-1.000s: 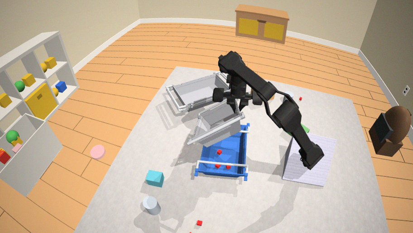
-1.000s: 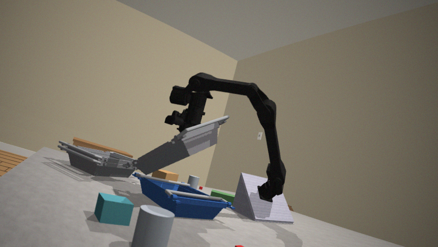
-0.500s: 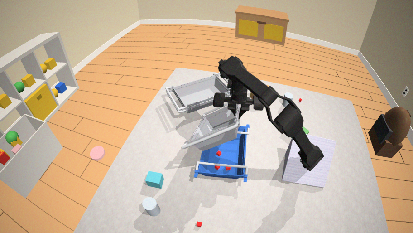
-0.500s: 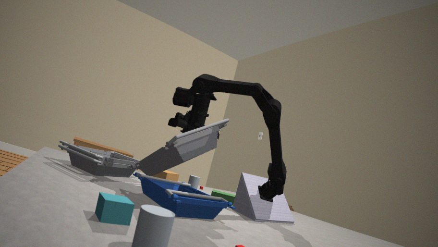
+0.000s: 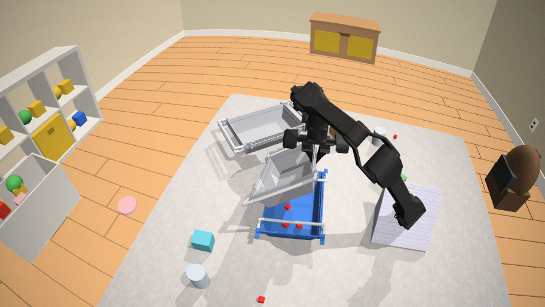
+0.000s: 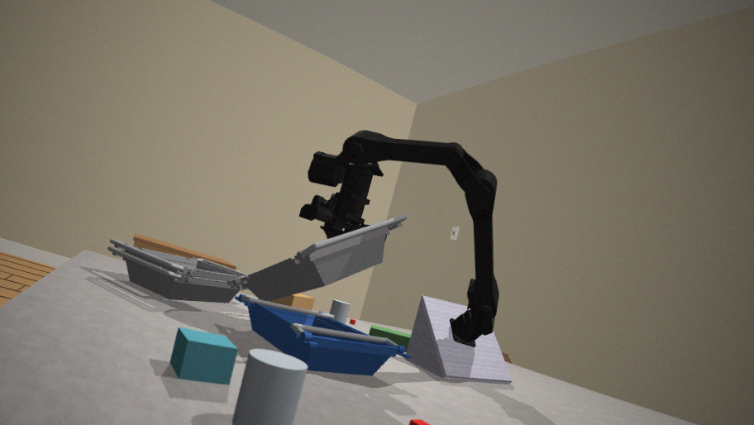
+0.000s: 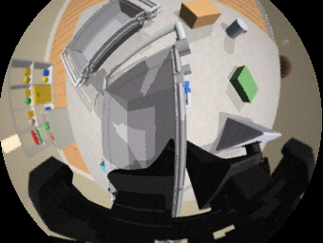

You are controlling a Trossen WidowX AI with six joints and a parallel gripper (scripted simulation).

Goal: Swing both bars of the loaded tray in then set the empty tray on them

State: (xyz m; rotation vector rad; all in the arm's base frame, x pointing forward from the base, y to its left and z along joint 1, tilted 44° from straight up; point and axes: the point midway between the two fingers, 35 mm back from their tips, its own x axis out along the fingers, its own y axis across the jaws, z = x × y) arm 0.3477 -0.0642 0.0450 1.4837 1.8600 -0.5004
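The grey plastic tray is 7 cm ahead of my gripper tip, 5 cm to the left of it and 1 cm above it. From my gripper tip the other things lie so: orange box: 39 cm to the right, 14 cm below, 3 cm behind; then teal cube: 32 cm to the left, 23 cm ahead, 15 cm below.
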